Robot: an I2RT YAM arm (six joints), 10 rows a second.
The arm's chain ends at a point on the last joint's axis. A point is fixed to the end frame.
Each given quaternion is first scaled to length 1.
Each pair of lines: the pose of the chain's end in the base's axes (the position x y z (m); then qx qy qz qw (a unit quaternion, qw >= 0)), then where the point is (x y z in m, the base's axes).
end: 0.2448 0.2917 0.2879 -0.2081 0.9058 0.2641 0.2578
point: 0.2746 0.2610 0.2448
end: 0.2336 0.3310 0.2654 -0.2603 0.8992 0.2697 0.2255
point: 0.2655 0.3028 0.2222
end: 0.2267 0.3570 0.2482 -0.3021 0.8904 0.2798 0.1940
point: 0.2598 0.3316 0.2042
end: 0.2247 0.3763 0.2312 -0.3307 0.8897 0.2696 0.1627
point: 0.2580 0.3509 0.1873
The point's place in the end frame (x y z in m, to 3 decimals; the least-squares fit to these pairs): 0.009 -0.055 0.024
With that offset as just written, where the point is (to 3 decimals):
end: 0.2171 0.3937 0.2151 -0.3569 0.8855 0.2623 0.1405
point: 0.251 0.369 0.171
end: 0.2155 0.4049 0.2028 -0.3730 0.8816 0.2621 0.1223
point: 0.249 0.381 0.159
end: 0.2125 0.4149 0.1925 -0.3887 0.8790 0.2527 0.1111
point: 0.247 0.391 0.149
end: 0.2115 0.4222 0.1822 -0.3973 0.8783 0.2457 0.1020
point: 0.246 0.398 0.139
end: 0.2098 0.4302 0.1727 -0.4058 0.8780 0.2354 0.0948
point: 0.245 0.405 0.130
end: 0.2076 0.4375 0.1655 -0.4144 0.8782 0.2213 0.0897
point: 0.243 0.412 0.124
